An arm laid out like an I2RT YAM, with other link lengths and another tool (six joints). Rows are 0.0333 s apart.
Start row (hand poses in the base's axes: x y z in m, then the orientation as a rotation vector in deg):
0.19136, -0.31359, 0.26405, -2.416, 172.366, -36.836
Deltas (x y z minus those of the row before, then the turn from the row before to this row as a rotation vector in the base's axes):
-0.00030, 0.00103, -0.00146, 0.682, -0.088, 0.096
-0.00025, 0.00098, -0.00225, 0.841, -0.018, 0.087
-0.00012, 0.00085, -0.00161, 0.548, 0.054, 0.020
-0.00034, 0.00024, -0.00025, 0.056, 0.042, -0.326
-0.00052, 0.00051, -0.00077, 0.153, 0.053, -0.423
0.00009, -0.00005, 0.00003, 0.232, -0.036, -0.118
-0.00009, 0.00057, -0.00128, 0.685, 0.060, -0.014
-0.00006, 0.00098, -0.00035, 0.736, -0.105, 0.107
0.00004, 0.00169, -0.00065, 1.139, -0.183, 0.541
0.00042, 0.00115, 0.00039, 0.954, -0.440, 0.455
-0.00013, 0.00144, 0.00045, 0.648, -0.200, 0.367
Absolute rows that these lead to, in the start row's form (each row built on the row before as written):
0.19106, -0.31256, 0.26259, -2.496, 172.468, -35.784
0.19081, -0.31158, 0.26034, -2.577, 172.679, -34.504
0.19069, -0.31073, 0.25873, -2.595, 172.883, -33.683
0.19035, -0.31049, 0.25848, -2.114, 173.004, -33.633
0.18983, -0.30998, 0.25771, -1.484, 173.180, -33.446
0.18992, -0.31003, 0.25774, -1.284, 173.233, -33.099
0.18983, -0.30946, 0.25646, -1.247, 173.484, -32.073
0.18977, -0.30848, 0.25611, -1.343, 173.560, -30.933
0.18981, -0.30679, 0.25546, -2.053, 173.576, -29.137
0.19023, -0.30564, 0.25585, -2.572, 173.294, -27.597
0.19010, -0.30420, 0.25630, -3.035, 173.181, -26.561

